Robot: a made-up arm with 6 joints. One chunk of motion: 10 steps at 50 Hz.
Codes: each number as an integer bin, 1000 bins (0 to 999) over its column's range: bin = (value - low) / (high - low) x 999, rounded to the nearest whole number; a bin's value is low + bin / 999 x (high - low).
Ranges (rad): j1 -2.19..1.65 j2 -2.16..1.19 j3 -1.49..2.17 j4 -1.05..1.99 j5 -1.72..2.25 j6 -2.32..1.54
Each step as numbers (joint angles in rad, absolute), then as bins.
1 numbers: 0.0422 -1.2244 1.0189 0.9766 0.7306 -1.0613
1 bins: 581 279 685 666 617 326
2 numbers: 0.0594 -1.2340 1.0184 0.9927 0.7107 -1.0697
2 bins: 585 276 685 671 612 324
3 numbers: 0.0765 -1.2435 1.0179 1.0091 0.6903 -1.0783
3 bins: 590 273 685 677 607 321
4 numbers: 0.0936 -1.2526 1.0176 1.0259 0.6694 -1.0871
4 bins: 594 271 684 682 601 319
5 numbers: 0.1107 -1.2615 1.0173 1.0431 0.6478 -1.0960
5 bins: 599 268 684 688 596 317
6 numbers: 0.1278 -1.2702 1.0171 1.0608 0.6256 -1.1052
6 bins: 603 265 684 694 590 314
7 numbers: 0.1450 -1.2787 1.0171 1.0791 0.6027 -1.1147
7 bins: 607 263 684 700 584 312
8 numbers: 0.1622 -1.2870 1.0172 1.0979 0.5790 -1.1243
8 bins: 612 260 684 706 579 309
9 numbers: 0.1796 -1.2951 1.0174 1.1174 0.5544 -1.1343
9 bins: 616 258 684 712 572 307
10 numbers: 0.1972 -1.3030 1.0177 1.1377 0.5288 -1.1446
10 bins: 621 256 684 719 566 304
